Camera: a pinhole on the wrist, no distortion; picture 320 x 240 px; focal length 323.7 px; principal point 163.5 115.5 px. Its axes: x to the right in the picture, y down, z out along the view. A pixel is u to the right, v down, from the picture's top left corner.
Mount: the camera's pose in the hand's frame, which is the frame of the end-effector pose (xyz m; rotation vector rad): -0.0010 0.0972 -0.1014 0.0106 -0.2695 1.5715
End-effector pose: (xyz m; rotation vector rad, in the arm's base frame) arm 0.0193 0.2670 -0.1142 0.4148 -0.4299 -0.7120
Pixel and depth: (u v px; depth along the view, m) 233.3 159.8 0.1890
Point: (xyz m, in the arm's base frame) -0.0081 0.3604 -0.0049
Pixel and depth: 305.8 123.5 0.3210
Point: -0.0478 0.3841 0.1553
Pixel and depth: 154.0 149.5 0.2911
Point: -0.1026 0.3095 0.0319
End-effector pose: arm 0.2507 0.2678 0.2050 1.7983 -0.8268 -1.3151
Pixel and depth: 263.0 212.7 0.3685
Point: -0.0532 0.2886 0.3610
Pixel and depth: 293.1 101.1 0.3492
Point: -0.0280 0.1663 0.3234
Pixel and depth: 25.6 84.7 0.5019
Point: -0.0857 0.3283 -0.0228
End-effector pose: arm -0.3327 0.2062 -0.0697 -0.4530 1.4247 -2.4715
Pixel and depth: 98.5 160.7 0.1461
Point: -0.2771 0.1763 -0.0978
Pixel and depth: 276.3 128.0 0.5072
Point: -0.0609 -0.1748 -0.0445
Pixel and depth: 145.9 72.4 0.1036
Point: -0.3242 0.1715 -0.1338
